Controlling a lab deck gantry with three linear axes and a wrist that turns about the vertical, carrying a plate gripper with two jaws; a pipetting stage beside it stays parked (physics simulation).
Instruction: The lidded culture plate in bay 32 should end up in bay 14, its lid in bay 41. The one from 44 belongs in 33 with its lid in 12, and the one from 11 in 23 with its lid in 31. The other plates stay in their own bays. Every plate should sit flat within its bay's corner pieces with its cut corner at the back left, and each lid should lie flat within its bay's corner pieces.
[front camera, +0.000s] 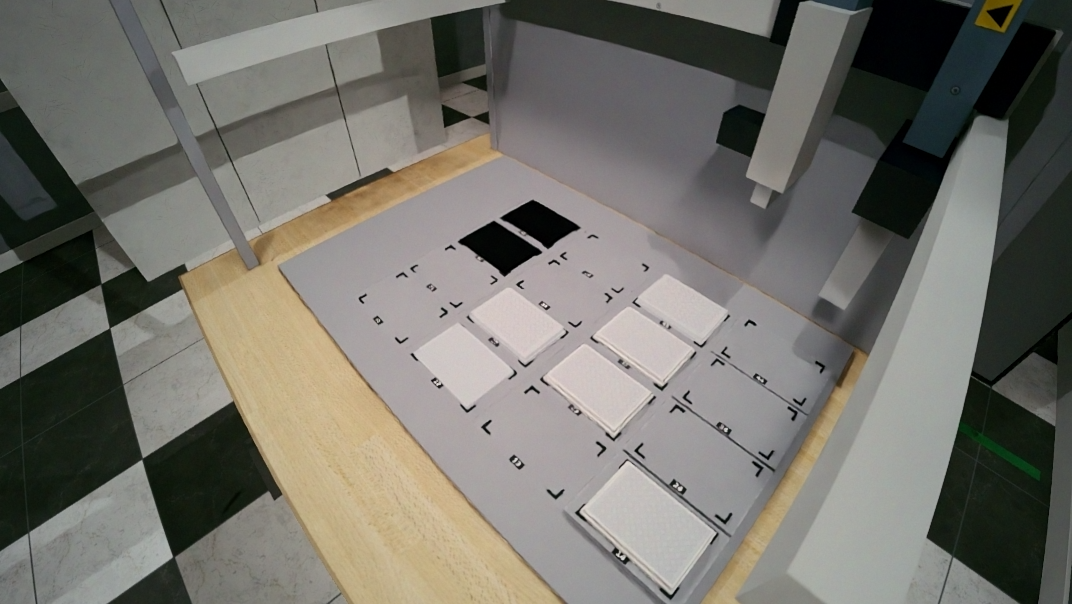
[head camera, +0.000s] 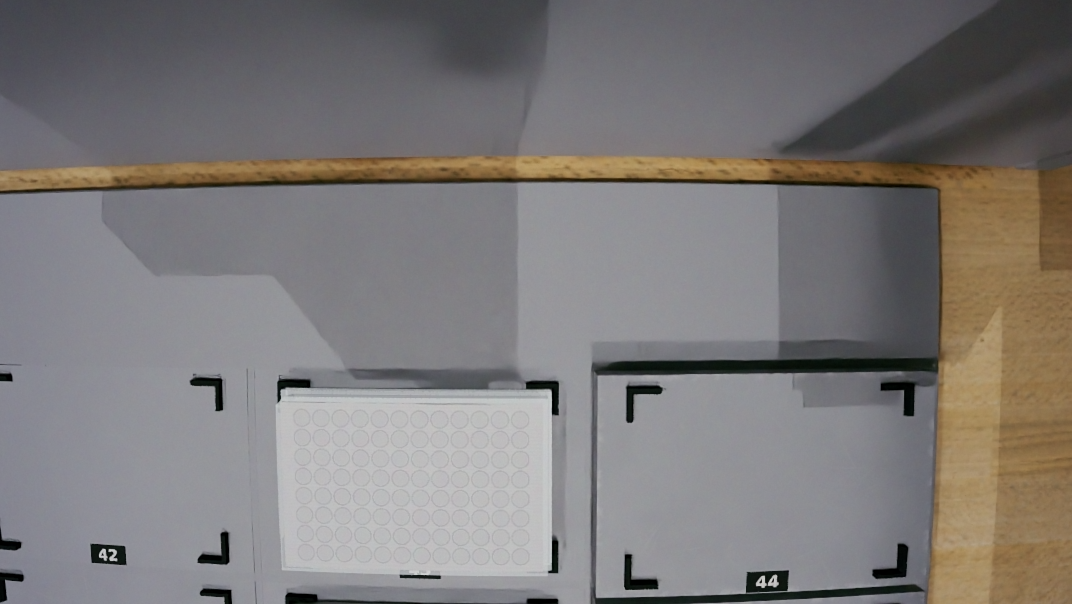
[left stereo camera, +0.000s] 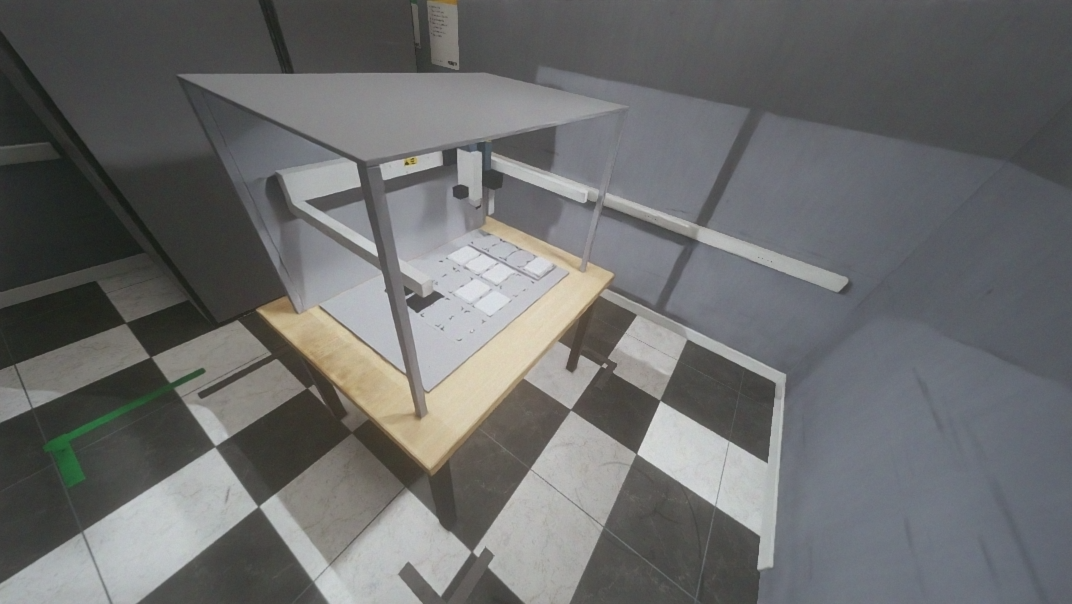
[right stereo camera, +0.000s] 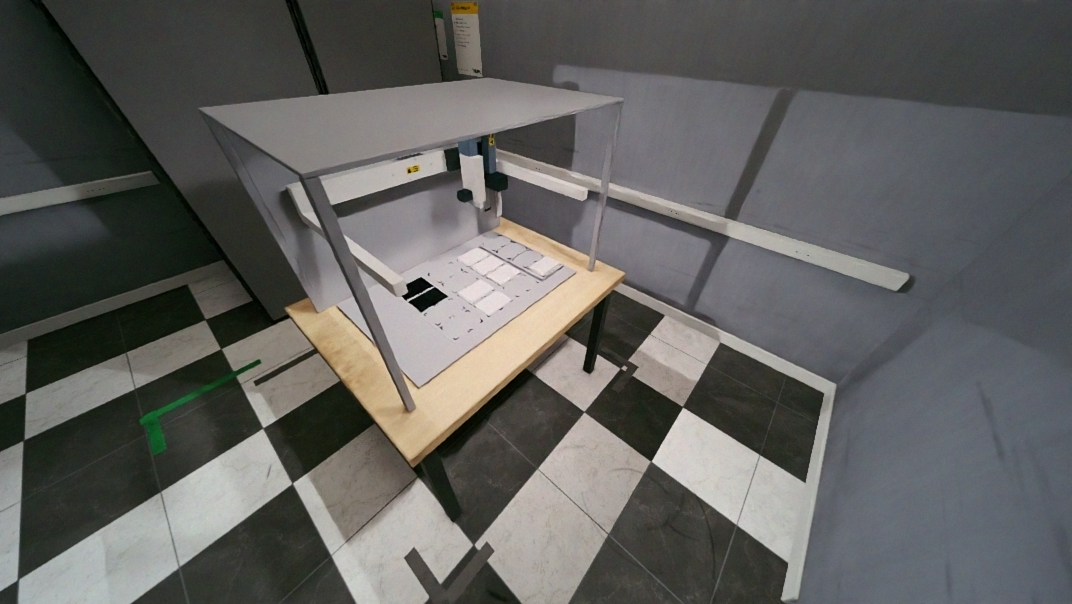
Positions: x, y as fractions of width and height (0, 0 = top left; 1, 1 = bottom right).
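Observation:
Gripper (front camera: 0.78, 0.47) visible. Black lid (front camera: 0.47, 0.41). Another black lid (front camera: 0.50, 0.37). White lid (front camera: 0.44, 0.61), out of frame in the head camera view. Grey back wall (head camera: 0.08, 0.15).

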